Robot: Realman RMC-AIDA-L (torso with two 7-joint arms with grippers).
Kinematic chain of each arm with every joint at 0, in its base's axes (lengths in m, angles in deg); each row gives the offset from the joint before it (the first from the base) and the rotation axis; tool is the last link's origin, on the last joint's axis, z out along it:
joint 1: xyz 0 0 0.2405 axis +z
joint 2: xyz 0 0 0 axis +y
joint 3: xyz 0 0 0.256 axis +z
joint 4: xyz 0 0 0 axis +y
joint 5: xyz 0 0 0.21 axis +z
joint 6: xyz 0 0 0 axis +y
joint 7: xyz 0 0 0.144 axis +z
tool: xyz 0 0 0
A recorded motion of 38 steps. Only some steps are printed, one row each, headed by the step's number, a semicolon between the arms.
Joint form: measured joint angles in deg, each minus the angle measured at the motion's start. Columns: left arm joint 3, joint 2, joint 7, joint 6, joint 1, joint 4, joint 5; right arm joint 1, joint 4, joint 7, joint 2, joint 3, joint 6, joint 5.
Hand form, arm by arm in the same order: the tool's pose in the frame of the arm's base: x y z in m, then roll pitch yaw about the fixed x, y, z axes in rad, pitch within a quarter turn. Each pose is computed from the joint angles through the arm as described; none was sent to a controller.
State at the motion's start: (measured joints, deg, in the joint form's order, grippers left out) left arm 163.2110 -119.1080 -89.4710 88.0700 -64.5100 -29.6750 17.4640; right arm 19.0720 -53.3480 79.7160 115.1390 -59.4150 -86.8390 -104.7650
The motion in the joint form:
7: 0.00 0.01 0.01 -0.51 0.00 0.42 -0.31; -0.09 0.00 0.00 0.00 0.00 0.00 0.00
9: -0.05 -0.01 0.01 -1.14 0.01 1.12 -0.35; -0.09 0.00 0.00 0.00 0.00 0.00 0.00
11: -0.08 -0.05 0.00 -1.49 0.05 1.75 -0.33; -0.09 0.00 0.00 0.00 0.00 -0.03 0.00
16: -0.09 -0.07 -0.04 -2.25 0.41 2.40 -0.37; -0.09 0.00 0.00 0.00 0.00 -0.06 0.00
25: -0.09 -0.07 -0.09 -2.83 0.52 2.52 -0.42; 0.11 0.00 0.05 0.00 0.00 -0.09 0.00
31: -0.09 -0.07 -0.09 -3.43 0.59 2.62 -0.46; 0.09 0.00 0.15 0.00 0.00 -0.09 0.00
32: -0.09 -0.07 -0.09 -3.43 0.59 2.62 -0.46; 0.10 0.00 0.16 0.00 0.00 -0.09 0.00
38: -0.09 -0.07 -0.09 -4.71 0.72 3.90 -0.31; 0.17 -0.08 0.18 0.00 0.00 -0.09 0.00
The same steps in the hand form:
7: -0.2199 0.3765 -0.0310 -3.1149 0.0445 0.5764; 0.2730 0.3080 0.0261 -2.8878 0.3692 -0.2307
9: -0.2192 0.3767 -0.0337 -3.1162 0.0430 0.5734; 0.2730 0.3080 0.0261 -2.8878 0.3692 -0.2307
11: -0.2185 0.3761 -0.0363 -3.1215 0.0428 0.5713; 0.2730 0.3079 0.0261 -2.8883 0.3692 -0.2307
16: -0.2203 0.3752 -0.0387 -3.1195 0.0418 0.5750; 0.2730 0.3079 0.0261 -2.8888 0.3693 -0.2307
25: -0.2215 0.3759 -0.0391 -3.1114 0.0410 0.5772; 0.2718 0.3087 0.0261 -2.8896 0.3696 -0.2280
31: -0.2225 0.3768 -0.0395 -3.1026 0.0403 0.5780; 0.2720 0.3086 0.0261 -2.8903 0.3701 -0.2302
32: -0.2225 0.3768 -0.0395 -3.1026 0.0403 0.5780; 0.2719 0.3087 0.0261 -2.8904 0.3701 -0.2302
38: -0.2225 0.3767 -0.0440 -3.1019 0.0425 0.5735; 0.2713 0.3092 0.0263 -2.8896 0.3699 -0.2279

